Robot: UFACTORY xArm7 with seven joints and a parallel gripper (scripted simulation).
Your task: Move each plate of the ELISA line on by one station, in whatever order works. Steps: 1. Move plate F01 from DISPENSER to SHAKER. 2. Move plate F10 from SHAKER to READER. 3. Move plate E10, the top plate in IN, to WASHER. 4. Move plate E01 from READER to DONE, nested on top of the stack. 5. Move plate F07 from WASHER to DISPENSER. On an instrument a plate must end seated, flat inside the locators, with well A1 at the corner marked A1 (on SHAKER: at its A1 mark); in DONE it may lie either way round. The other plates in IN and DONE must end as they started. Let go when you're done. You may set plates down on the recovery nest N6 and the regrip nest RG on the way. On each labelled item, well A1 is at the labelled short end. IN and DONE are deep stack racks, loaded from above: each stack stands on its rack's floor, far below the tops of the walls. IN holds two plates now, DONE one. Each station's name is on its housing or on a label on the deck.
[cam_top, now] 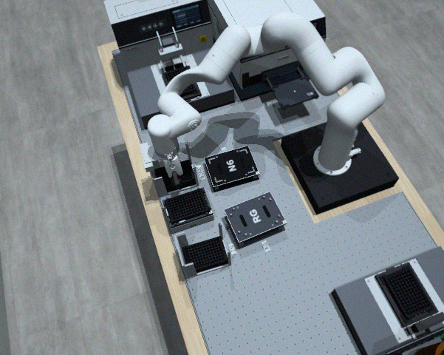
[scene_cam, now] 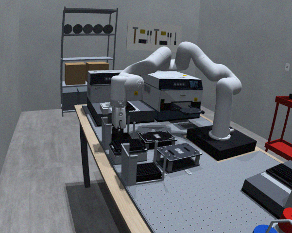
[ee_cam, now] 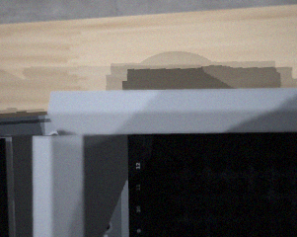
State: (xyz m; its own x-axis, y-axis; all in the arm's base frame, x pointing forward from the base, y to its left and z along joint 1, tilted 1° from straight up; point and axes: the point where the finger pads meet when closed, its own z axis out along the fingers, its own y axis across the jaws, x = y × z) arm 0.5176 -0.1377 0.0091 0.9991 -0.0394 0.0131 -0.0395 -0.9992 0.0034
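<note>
Now: the done label 9 cm behind my hand and 4 cm below it. The rest, counted from my hand: regrip nest RG: 20 cm behind, 25 cm to the left, 1 cm above; then recovery nest N6: 19 cm behind, 4 cm to the left, 1 cm below.
</note>
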